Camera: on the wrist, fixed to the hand. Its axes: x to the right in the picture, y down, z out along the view.
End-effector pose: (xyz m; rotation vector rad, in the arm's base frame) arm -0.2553 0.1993 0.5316 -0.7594 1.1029 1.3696
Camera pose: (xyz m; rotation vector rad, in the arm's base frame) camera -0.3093 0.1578 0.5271 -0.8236 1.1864 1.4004
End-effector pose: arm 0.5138 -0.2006 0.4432 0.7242 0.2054 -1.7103
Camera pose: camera 0.5757 -0.1860 0.4185 0.7866 0.2684 -1.6285
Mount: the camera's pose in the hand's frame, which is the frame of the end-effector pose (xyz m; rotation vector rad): -0.0042 0.0476 -0.0487 -0.0219 0.0922 0.0478
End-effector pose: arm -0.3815 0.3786 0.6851 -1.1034 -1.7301 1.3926
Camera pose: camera -0.3270 0.3995 0.6498 -1.2092 -1.6670 1.3330
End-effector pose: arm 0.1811 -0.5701 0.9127 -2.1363 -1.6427 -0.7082
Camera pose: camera 0.2177 -0.6131 0.9509 -2.1174 -1.5383 -0.8011
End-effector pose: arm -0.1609 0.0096 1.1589 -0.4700 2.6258 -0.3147
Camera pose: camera -0.1932 0.0616 1.1890 -0.4083 2.7280 -0.2992
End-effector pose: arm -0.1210 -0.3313 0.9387 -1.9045 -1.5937 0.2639
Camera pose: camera -0.0576 -0.3548 0.9481 -1.9448 -1.4978 0.1768
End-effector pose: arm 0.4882 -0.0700 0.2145 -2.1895 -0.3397 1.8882
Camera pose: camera 0.5370 -0.1175 0.2101 -2.3097 -0.2952 1.8082
